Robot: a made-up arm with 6 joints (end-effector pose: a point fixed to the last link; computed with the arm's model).
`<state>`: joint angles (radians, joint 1 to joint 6).
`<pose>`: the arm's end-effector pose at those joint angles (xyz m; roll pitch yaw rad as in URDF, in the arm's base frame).
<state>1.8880 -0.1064 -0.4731 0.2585 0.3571 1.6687</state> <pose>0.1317 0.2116 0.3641 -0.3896 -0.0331 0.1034</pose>
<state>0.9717 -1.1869 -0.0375 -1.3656 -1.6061 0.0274</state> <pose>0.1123 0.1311 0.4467 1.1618 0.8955 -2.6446</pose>
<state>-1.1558 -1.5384 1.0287 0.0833 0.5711 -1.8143</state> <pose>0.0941 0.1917 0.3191 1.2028 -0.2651 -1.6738</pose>
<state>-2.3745 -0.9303 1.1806 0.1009 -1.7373 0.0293</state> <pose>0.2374 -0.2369 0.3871 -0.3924 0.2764 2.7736</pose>
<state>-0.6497 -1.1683 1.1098 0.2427 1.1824 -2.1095</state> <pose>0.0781 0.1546 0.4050 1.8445 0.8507 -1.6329</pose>
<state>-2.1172 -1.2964 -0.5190 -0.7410 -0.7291 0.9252</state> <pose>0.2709 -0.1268 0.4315 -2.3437 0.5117 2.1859</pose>
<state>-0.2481 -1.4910 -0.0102 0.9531 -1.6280 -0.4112</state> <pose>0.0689 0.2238 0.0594 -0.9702 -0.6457 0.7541</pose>
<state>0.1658 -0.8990 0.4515 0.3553 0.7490 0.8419</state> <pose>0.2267 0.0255 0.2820 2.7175 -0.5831 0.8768</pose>
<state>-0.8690 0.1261 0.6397 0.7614 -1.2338 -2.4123</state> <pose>0.4958 -0.0710 0.3657 0.7432 -0.4345 -2.9268</pose>
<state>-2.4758 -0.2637 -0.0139 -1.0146 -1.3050 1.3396</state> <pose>0.2469 0.0887 0.4830 -1.2564 0.4874 -2.2308</pose>
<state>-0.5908 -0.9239 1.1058 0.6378 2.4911 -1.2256</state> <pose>0.0668 0.0975 0.2923 -0.9863 0.9387 0.7835</pose>
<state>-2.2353 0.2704 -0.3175 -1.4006 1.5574 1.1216</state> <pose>0.1857 -0.2148 0.4894 0.9751 -0.4103 2.4772</pose>
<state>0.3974 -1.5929 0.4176 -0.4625 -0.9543 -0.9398</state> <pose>0.0794 0.2333 0.4799 1.2841 0.1151 -1.2458</pose>
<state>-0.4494 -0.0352 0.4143 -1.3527 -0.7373 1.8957</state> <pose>0.0983 -0.1429 0.4189 2.0736 0.5038 1.2819</pose>
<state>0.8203 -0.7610 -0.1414 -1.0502 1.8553 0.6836</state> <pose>0.1159 0.2697 0.2620 -2.0503 0.2640 -1.8053</pose>
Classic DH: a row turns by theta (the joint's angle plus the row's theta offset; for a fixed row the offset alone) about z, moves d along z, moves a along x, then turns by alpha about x. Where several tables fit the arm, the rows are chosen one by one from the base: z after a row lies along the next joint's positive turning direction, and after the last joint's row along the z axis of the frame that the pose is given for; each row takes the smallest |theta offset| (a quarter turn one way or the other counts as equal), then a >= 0, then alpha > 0; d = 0 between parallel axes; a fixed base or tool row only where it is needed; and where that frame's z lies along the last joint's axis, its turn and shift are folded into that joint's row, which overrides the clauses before.
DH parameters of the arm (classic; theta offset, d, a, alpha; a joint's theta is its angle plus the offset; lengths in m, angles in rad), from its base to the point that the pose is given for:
base (fixed): 1.5127 0.413 0.0548 1.6708
joint 1: 0 0.1134 0.0011 1.4708
joint 2: -0.0682 0.0849 -0.0037 1.9307
joint 3: 1.4714 -0.1196 0.0913 1.7443
joint 4: 1.1992 -0.0302 -0.042 1.6015
joint 5: -0.0635 -0.1502 0.0012 -1.6276
joint 6: -1.5051 -0.1503 0.0856 1.2838
tool (fixed): 2.6999 0.0704 0 0

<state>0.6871 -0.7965 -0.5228 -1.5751 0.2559 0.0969</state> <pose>0.1755 0.1101 0.1900 -0.9804 -0.2024 -2.8617</pose>
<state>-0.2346 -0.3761 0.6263 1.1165 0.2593 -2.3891</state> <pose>0.4631 0.0495 0.3621 1.2346 0.2218 3.0886</pose>
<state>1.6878 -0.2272 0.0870 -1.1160 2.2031 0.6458</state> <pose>0.1817 0.2880 0.4811 2.9935 0.6751 -2.8561</pose>
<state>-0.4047 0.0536 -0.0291 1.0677 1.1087 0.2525</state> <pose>0.1828 -0.1215 0.3027 2.0857 -0.1322 -0.1063</pose>
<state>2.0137 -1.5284 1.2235 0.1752 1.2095 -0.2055</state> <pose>0.2062 -0.0056 0.4594 -1.1692 -0.2321 3.0391</pose>
